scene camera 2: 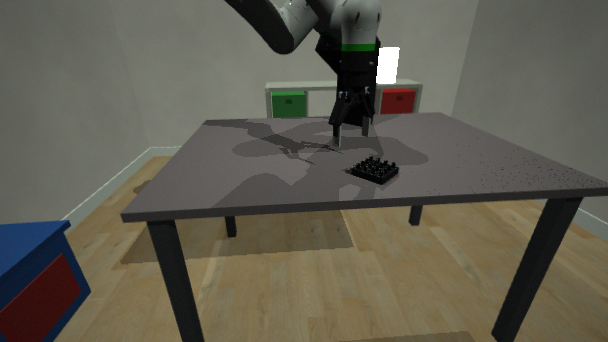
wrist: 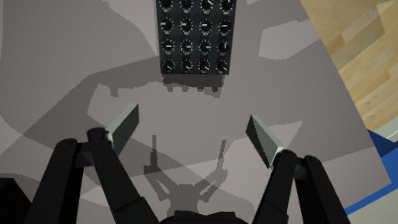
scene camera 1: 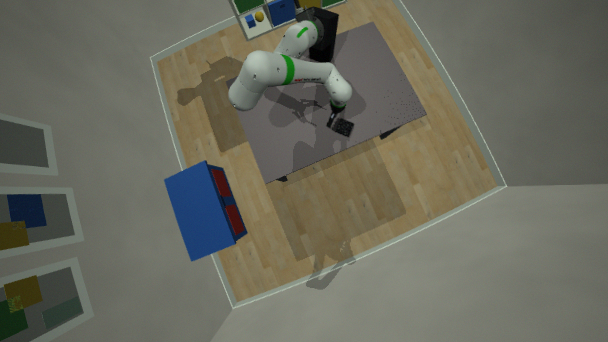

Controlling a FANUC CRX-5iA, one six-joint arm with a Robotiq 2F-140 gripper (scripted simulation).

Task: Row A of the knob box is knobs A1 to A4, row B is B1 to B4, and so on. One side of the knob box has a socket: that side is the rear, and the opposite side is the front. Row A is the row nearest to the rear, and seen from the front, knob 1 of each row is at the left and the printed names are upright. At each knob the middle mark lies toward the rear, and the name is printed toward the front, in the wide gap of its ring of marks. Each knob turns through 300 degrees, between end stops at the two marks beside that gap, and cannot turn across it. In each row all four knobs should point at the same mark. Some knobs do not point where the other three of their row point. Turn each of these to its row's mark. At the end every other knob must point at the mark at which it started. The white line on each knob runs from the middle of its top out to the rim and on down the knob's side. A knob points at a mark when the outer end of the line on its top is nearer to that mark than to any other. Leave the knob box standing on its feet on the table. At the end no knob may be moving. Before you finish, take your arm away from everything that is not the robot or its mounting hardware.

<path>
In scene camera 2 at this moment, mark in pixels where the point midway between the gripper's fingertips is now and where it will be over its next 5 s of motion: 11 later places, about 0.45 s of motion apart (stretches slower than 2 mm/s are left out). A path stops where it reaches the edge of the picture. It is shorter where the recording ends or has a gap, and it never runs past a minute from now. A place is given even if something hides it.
My gripper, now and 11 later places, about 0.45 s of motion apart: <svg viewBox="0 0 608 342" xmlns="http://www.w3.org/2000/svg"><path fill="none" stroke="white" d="M351 140L355 142L363 144L374 146L387 145L387 151L387 153L387 157L386 162L386 165L386 166L385 167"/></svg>
</path>
